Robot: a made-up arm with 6 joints. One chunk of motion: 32 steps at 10 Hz.
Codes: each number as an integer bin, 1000 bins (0 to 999) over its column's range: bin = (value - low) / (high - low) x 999, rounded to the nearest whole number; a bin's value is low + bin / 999 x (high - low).
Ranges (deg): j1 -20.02..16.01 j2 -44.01..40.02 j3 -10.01..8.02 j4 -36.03..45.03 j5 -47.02..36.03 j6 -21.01..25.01
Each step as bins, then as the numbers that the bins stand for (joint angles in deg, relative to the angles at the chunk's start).
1 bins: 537 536 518 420 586 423
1 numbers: -0.65 1.08 -0.66 -1.95 1.70 -1.52
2 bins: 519 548 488 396 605 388
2 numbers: -1.30 2.08 -1.20 -3.90 3.28 -3.14
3 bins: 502 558 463 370 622 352
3 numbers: -1.91 2.93 -1.65 -6.01 4.69 -4.79
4 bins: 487 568 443 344 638 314
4 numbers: -2.46 3.77 -2.01 -8.12 6.02 -6.55
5 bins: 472 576 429 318 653 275
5 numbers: -3.00 4.44 -2.27 -10.23 7.27 -8.34
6 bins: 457 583 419 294 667 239
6 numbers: -3.54 5.03 -2.45 -12.17 8.43 -10.00
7 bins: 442 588 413 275 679 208
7 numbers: -4.08 5.45 -2.56 -13.72 9.43 -11.43
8 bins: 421 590 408 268 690 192
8 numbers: -4.84 5.62 -2.65 -14.28 10.34 -12.17
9 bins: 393 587 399 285 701 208
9 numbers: -5.85 5.36 -2.81 -12.90 11.26 -11.43
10 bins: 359 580 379 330 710 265
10 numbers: -7.07 4.78 -3.17 -9.25 12.00 -8.80
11 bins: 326 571 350 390 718 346
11 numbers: -8.26 4.02 -3.69 -4.38 12.67 -5.07
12 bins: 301 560 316 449 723 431
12 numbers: -9.16 3.09 -4.31 0.40 13.09 -1.16
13 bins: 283 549 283 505 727 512
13 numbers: -9.81 2.17 -4.90 4.95 13.42 2.58
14 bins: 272 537 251 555 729 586
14 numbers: -10.21 1.16 -5.48 9.00 13.58 5.98
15 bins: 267 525 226 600 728 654
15 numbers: -10.39 0.15 -5.93 12.65 13.50 9.12
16 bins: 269 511 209 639 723 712
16 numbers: -10.32 -1.03 -6.24 15.82 13.09 11.79
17 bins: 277 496 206 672 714 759
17 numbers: -10.03 -2.29 -6.29 18.50 12.34 13.95
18 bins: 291 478 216 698 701 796
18 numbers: -9.52 -3.80 -6.11 20.61 11.26 15.66
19 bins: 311 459 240 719 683 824
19 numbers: -8.80 -5.40 -5.68 22.31 9.76 16.95
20 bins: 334 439 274 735 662 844
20 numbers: -7.97 -7.08 -5.06 23.61 8.01 17.87
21 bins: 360 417 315 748 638 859
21 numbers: -7.04 -8.93 -4.32 24.66 6.02 18.56
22 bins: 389 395 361 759 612 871
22 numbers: -5.99 -10.78 -3.49 25.56 3.86 19.11
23 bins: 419 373 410 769 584 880
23 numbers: -4.91 -12.64 -2.61 26.37 1.53 19.53
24 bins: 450 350 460 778 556 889
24 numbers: -3.79 -14.57 -1.71 27.10 -0.80 19.94
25 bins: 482 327 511 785 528 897
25 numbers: -2.64 -16.50 -0.79 27.67 -3.13 20.31
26 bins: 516 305 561 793 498 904
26 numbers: -1.41 -18.36 0.11 28.31 -5.62 20.63
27 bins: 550 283 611 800 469 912
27 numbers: -0.18 -20.21 1.02 28.88 -8.03 21.00
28 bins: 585 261 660 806 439 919
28 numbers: 1.08 -22.06 1.90 29.37 -10.52 21.32
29 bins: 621 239 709 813 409 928
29 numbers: 2.38 -23.91 2.79 29.94 -13.02 21.74
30 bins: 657 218 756 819 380 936
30 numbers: 3.68 -25.67 3.63 30.42 -15.43 22.11
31 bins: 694 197 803 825 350 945
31 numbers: 5.01 -27.44 4.48 30.91 -17.92 22.52
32 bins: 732 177 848 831 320 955
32 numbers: 6.38 -29.12 5.29 31.40 -20.42 22.98
